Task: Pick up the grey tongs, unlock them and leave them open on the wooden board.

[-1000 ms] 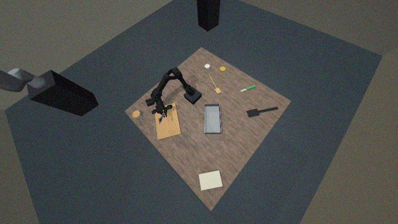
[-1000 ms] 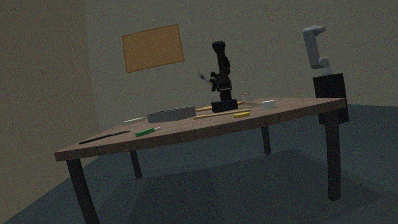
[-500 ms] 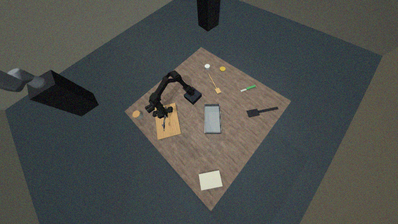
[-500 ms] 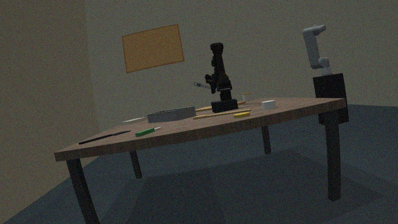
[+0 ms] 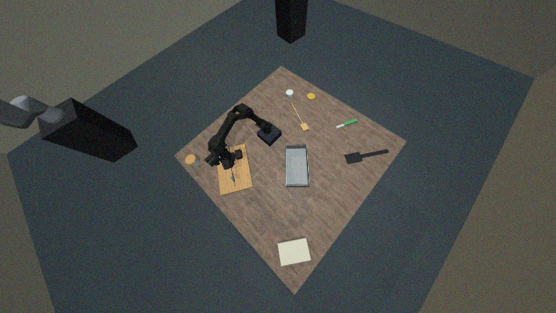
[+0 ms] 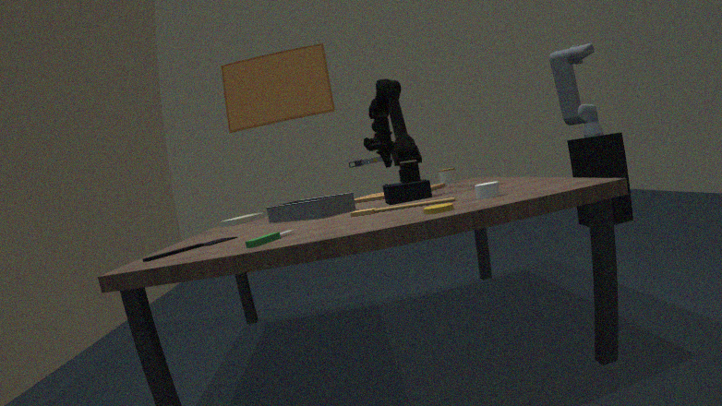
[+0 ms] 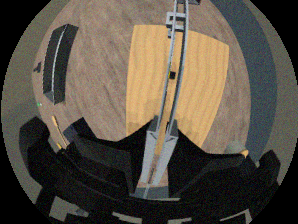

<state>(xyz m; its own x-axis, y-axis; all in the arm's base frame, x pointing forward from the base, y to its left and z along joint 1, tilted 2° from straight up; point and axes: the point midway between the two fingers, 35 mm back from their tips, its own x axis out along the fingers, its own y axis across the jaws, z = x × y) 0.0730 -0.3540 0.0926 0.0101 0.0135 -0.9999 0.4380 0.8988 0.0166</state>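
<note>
Now: gripper tip 1 cm past the wooden board, 3 cm to the left of it and 11 cm above it. The rest, counted from my gripper tip: roasting tin 29 cm ahead, 34 cm to the left, 9 cm below; white pad 68 cm ahead, 4 cm to the right, 11 cm below; jar 27 cm behind, 24 cm to the right, 9 cm below.
</note>
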